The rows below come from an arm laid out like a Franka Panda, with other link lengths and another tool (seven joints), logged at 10 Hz.
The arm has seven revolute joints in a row. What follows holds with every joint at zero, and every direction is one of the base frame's.
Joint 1 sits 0.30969 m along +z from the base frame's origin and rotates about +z.
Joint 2 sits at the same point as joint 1 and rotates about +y.
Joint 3 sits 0.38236 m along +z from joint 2 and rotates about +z.
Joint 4 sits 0.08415 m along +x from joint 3 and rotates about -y.
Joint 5 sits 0.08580 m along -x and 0.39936 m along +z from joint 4 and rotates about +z.
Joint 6 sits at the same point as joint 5 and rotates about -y.
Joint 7 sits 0.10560 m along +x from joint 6 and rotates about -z.
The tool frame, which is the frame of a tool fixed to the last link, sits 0.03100 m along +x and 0.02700 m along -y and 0.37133 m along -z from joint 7; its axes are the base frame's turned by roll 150.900, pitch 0.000 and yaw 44.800 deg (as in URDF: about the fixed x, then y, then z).
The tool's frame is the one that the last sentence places.
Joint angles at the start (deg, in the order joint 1, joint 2, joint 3, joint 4, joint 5, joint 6, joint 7):
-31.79, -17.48, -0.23, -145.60, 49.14, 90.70, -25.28
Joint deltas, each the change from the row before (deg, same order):
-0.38, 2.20, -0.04, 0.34, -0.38, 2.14, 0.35
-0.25, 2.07, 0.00, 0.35, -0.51, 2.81, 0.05
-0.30, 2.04, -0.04, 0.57, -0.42, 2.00, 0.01
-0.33, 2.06, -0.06, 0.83, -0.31, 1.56, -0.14
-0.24, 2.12, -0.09, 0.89, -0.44, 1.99, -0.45
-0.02, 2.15, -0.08, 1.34, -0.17, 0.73, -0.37
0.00, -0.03, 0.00, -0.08, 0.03, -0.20, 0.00
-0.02, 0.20, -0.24, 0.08, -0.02, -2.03, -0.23
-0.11, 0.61, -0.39, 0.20, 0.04, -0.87, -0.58
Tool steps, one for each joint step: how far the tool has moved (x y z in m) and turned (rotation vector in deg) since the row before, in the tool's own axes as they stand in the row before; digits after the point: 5 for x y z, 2 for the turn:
-0.00171, 0.02124, 0.00853, -1.15, -0.74, 1.83
-0.00059, 0.02455, 0.00945, -1.86, -0.52, 1.36
-0.00015, 0.02009, 0.00789, -1.25, -0.51, 1.14
0.00150, 0.01819, 0.00659, -0.95, -0.34, 0.89
0.00196, 0.02105, 0.00763, -1.38, -0.20, 0.53
0.00428, 0.01252, 0.00571, -0.30, -0.24, 0.14
-0.00085, -0.00173, 0.00006, 0.23, -0.07, 0.01
-0.00448, -0.01112, -0.00185, 1.93, -0.46, -0.25
-0.00197, -0.00131, 0.00002, 0.97, 0.01, 0.01

